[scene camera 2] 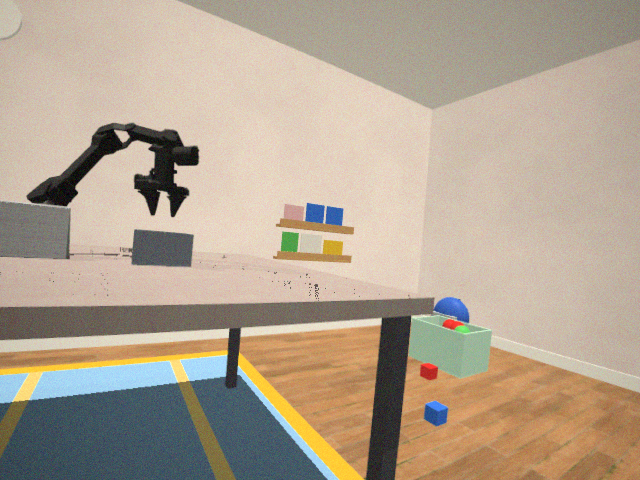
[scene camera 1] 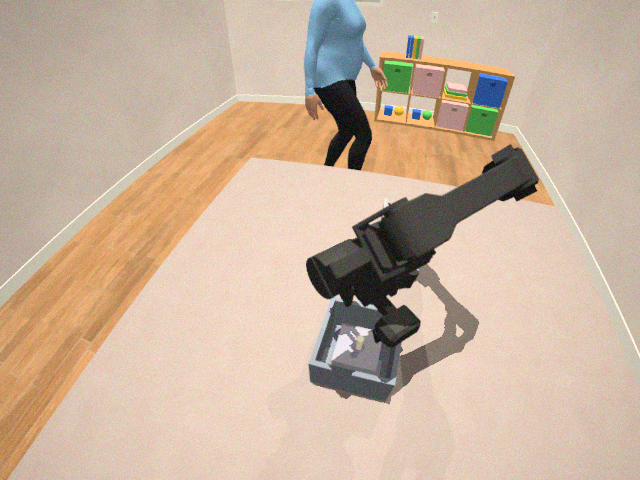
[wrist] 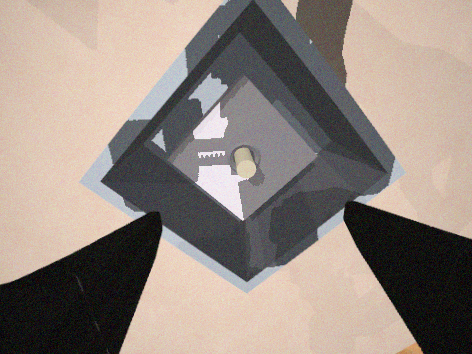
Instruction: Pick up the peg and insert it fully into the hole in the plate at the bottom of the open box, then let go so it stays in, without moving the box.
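Places are measured from the arm's base along level axes (x ahead, y left, z up), in millimetres.
Pixels of known places: gripper, between the fingertips: (scene camera 2: pixel 163 216) (scene camera 1: pixel 362 323) (wrist: pixel 253 215); arm's base, origin of its link: (scene camera 2: pixel 42 221).
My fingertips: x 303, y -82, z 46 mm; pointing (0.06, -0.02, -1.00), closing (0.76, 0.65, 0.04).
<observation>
For each thing: its top centre in the pictures, then the offset to it from my fingertips.
- pale yellow round peg, centre of its top: (wrist: pixel 246 169) (scene camera 1: pixel 360 338) 2 mm ahead, 2 mm left, 57 mm down
- grey square plate, centre of its top: (wrist: pixel 244 159) (scene camera 1: pixel 358 345) 4 mm ahead, 1 mm left, 84 mm down
- open blue-grey box, centre of its top: (wrist: pixel 249 177) (scene camera 1: pixel 360 337) (scene camera 2: pixel 163 231) 4 mm ahead, 1 mm left, 47 mm down
The pale yellow round peg (scene camera 1: pixel 359 342) (wrist: pixel 245 168) stands about upright in the round hole of the grey square plate (scene camera 1: pixel 368 364) (wrist: pixel 272 125), with its upper end showing above the plate. How deep it sits cannot be measured here. The plate lies at the bottom of the open blue-grey box (scene camera 1: pixel 351 381) (scene camera 2: pixel 162 249) (wrist: pixel 170 200). My gripper (scene camera 2: pixel 162 214) (wrist: pixel 253 215) is wide open and empty. It hangs above the box rim in scene camera 2, apart from the peg and the box. The box wall hides the peg in scene camera 2.
The box stands on the pale table (scene camera 1: pixel 206 310) (scene camera 2: pixel 258 316). The arm (scene camera 1: pixel 418 227) (scene camera 2: pixel 85 165) reaches over from a grey block (scene camera 2: pixel 36 232). A person (scene camera 1: pixel 336 49) stands beyond the table's far edge. The box's four raised walls surround the plate.
</observation>
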